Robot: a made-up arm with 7 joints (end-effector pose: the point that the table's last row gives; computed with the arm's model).
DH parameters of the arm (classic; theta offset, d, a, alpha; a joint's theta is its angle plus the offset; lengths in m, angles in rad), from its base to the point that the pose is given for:
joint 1: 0 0.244 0 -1.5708
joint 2: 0 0 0 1.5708
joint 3: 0 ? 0.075 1.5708
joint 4: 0 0 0.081 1.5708
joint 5: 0 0.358 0 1.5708
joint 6: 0 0 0.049 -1.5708
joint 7: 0 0.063 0 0
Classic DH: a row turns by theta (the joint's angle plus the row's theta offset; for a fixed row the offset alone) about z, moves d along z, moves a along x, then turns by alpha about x.
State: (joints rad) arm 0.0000 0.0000 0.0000 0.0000 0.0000 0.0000 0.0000
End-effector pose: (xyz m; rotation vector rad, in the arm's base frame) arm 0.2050 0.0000 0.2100 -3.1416 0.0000 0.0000
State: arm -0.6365 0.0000 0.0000 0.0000 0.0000 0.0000 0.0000
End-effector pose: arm 0.1649 -0.1218 0.2100 -2.9838 0.9830 0.0000
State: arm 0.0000 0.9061 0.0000 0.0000 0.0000 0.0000 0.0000
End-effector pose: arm 0.0997 0.0000 0.0617 -2.8247 0.0000 1.3751
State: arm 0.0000 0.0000 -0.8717 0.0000 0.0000 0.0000 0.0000
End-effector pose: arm 0.1319 -0.1569 0.2100 -2.8479 1.3263 0.0000
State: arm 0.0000 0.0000 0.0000 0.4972 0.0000 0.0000 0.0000
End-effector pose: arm 0.3901 0.0000 0.3230 -3.0450 0.0000 -0.7730
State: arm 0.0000 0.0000 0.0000 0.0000 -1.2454 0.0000 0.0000
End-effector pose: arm 0.1717 0.0464 0.2100 -2.5519 -1.8323 0.0000
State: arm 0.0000 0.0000 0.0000 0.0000 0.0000 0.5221 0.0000
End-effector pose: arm 0.1671 0.0000 0.1940 -3.0351 0.0000 0.8108
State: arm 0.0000 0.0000 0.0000 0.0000 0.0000 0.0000 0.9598
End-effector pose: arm 0.2050 0.0000 0.2100 -2.7867 1.4504 0.0000
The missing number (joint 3, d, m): 0.387
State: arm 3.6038 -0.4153 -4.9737 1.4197 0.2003 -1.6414 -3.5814
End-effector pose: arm 0.2492 -0.3011 0.7281 -0.2238 0.0709 -1.8297
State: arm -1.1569 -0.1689 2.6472 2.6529 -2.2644 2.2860 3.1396
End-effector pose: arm 0.0201 0.2353 0.9809 0.5224 1.8080 -1.0084
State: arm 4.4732 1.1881 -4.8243 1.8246 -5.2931 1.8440 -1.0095
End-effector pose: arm 0.3181 -0.5729 0.4508 -0.9497 -0.5111 -1.2517
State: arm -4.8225 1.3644 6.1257 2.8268 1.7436 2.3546 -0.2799
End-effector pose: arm 0.0206 0.7552 0.2954 -0.6097 -1.5922 1.5510
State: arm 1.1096 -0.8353 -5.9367 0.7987 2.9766 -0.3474 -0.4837
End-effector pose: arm -0.0371 0.1858 0.5853 -1.6286 0.8994 0.2003
